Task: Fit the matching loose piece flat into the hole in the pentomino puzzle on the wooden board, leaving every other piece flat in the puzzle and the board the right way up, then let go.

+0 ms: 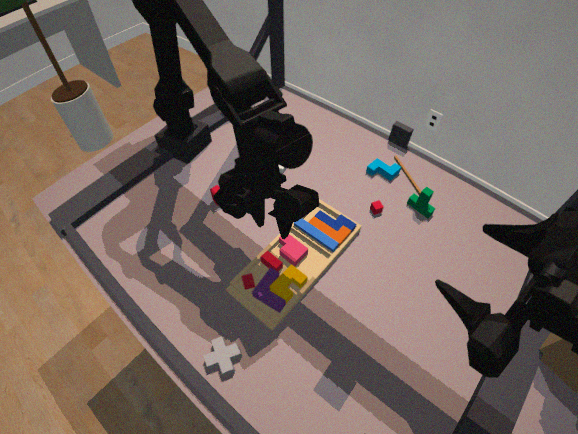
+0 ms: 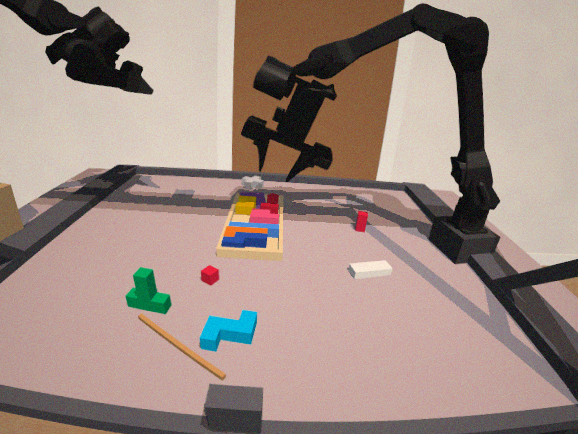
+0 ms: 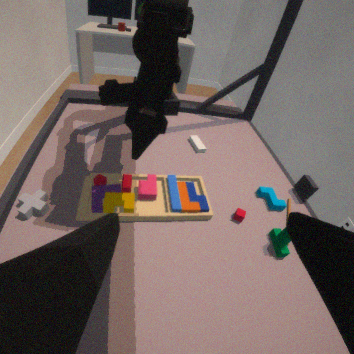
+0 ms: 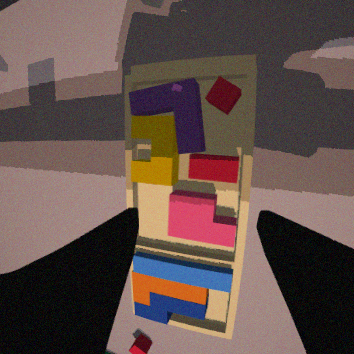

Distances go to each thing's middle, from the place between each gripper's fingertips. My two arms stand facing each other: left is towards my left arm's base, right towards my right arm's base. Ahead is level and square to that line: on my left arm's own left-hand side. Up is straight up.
Right now my right hand is 30 mm past the pink piece (image 4: 191, 215), 20 mm to the right of it and 80 mm above it. Round my right hand: yellow U piece (image 1: 279, 287) (30 mm ahead, 60 mm to the left, 80 mm below); then purple V-shaped piece (image 1: 262, 292) (60 mm ahead, 40 mm to the left, 80 mm below); then wooden board (image 1: 319, 258) (30 mm behind, 40 mm to the left, 90 mm below).
The yellow U piece is 40 mm ahead of my left hand, 210 mm to the right of it and 260 mm below it. The rest, counted from my left hand: orange L piece (image 4: 141, 283) (110 mm behind, 210 mm to the right, 260 mm below); then purple V-shaped piece (70 mm ahead, 230 mm to the right, 260 mm below); then wooden board (20 mm behind, 230 mm to the right, 270 mm below).
